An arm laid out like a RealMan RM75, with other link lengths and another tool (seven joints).
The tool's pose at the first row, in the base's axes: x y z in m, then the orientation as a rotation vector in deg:
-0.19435, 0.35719, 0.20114, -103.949, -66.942, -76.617
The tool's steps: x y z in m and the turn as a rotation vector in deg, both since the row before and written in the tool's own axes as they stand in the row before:
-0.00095, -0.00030, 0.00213, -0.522, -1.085, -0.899
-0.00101, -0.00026, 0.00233, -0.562, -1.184, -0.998
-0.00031, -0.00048, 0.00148, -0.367, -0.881, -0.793
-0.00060, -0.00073, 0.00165, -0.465, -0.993, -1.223
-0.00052, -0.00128, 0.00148, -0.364, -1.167, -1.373
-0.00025, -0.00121, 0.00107, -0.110, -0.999, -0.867
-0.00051, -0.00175, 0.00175, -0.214, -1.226, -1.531
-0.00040, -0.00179, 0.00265, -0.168, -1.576, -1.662
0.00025, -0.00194, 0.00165, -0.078, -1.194, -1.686
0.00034, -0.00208, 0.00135, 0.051, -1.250, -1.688
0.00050, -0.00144, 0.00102, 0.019, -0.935, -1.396
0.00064, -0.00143, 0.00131, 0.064, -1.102, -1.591
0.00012, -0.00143, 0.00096, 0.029, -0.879, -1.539
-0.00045, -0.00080, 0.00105, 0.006, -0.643, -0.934
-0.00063, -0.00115, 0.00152, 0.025, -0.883, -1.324
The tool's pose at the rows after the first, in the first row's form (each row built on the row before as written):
-0.19382, 0.35884, 0.19955, -104.936, -68.214, -76.717
-0.19315, 0.36058, 0.19780, -105.998, -69.630, -76.819
-0.19296, 0.36191, 0.19695, -106.732, -70.766, -76.871
-0.19293, 0.36336, 0.19572, -107.463, -72.388, -77.139
-0.19345, 0.36492, 0.19453, -108.213, -74.316, -77.250
-0.19406, 0.36620, 0.19371, -108.837, -75.720, -76.999
-0.19485, 0.36811, 0.19226, -109.448, -77.940, -76.976
-0.19525, 0.37074, 0.19044, -110.274, -80.508, -76.675
-0.19621, 0.37292, 0.18951, -110.653, -82.973, -76.572
-0.19744, 0.37494, 0.18868, -110.977, -85.529, -76.277
-0.19825, 0.37652, 0.18823, -111.145, -87.596, -76.114
-0.19893, 0.37837, 0.18770, -111.323, -89.993, -75.837
-0.19977, 0.37963, 0.18687, -111.312, -92.220, -75.729
-0.19998, 0.38036, 0.18570, -111.407, -93.622, -75.583
-0.20027, 0.38140, 0.18401, -111.489, -95.607, -75.367

